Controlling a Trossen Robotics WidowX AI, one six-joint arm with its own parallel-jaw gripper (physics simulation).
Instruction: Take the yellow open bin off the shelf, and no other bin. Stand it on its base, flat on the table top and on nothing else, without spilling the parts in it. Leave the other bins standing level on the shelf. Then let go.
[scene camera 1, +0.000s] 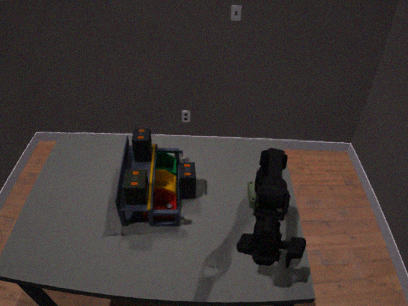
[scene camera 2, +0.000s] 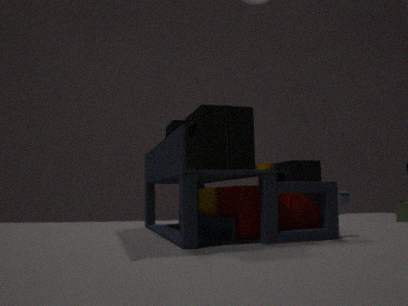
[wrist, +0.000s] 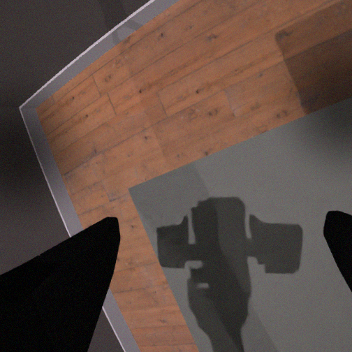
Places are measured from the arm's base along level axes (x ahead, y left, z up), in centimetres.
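Where they show: gripper, fingertip midpoint: (scene camera 1: 274, 265).
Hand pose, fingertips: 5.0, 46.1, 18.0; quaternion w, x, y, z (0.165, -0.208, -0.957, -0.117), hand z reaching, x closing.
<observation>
Each offset is from my fingertips to the top centre of the thing, as dx, dy, dz. "spot": to the spot under its first point. Level surfaces: height alone.
The yellow open bin @[+38.8, -48.2, -14.3] (scene camera 1: 166, 181) (scene camera 2: 207, 201) sits in the lower level of the blue-grey shelf (scene camera 1: 121, 185) (scene camera 2: 189, 210), between the red bin @[+37.9, -37.0, -14.3] (scene camera 1: 164, 198) (scene camera 2: 239, 210) and the green bin @[+39.5, -59.3, -14.3] (scene camera 1: 166, 161). Its parts cannot be made out. A small light part shows in the red bin. Much of the yellow bin is hidden by the shelf and the red bin in the second scene view. My gripper (scene camera 1: 271, 250) (wrist: 222, 225) is open and empty above the table's near right corner, far to the right of the shelf.
Dark boxes with orange marks @[spot: +46.1, -55.2, -2.8] (scene camera 1: 142, 145) @[+45.9, -36.3, -2.5] (scene camera 1: 135, 190) stand on the shelf's top. Another dark box @[+27.2, -48.7, -9.2] (scene camera 1: 187, 181) (scene camera 2: 300, 171) stands at the shelf's open front, close before the yellow bin. A green object (scene camera 1: 251, 194) (scene camera 2: 402, 212) lies beside the arm. The table @[dz -22.3] (scene camera 1: 75, 240) ends just beyond my gripper.
</observation>
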